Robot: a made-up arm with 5 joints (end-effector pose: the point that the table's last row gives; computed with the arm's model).
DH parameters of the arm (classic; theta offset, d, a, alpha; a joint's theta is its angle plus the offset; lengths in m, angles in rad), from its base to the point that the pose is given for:
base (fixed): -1.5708 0 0.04 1.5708
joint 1: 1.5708 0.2 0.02 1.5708
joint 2: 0 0.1 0.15 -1.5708
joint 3: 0 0.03 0.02 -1.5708
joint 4: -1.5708 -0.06 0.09 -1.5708
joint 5: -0.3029 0 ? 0
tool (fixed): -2.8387 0.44 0 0
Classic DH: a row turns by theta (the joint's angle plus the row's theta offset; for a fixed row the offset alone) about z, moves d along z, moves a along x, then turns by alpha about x.
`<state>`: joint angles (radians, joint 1 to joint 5).
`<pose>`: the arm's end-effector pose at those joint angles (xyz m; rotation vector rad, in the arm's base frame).
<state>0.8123 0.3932 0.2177 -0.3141 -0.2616</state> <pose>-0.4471 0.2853 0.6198 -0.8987 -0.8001 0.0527</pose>
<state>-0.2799 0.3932 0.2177 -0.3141 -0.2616</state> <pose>-0.4471 -0.4403 0.5742 0.1371 -0.6865 -0.3576</pose>
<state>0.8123 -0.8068 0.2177 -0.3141 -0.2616</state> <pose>0.3093 0.1552 0.4965 -1.0445 0.3867 -0.3241</pose>
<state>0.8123 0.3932 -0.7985 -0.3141 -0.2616</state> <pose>-0.3085 -0.2310 0.6786 0.1068 -0.5733 0.0312</pose>
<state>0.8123 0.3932 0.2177 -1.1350 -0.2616</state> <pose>-0.7406 0.0896 0.4692 -0.6645 -1.4972 0.5091</pose>
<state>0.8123 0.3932 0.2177 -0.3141 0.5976</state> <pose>-0.3956 0.4504 0.4005 -1.1873 -0.3644 0.8027</pose>
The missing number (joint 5, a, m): -0.3353
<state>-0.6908 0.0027 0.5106 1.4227 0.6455</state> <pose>0.2385 -0.1496 -0.0585 0.6044 1.3245 0.6570</pose>
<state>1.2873 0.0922 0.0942 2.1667 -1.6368</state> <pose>0.2384 0.0131 0.5113 2.0398 -0.6337 1.9264</pose>
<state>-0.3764 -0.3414 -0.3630 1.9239 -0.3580</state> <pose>0.0298 -0.1574 -0.3651 0.1196 2.1771 0.5466</pose>
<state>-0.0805 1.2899 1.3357 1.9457 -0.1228</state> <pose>-0.3698 -0.5475 0.3421 0.0931 0.6245 -1.4514</pose>
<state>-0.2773 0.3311 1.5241 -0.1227 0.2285</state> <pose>-0.1337 0.2412 0.4077 -1.2793 -0.1800 -0.0056</pose>
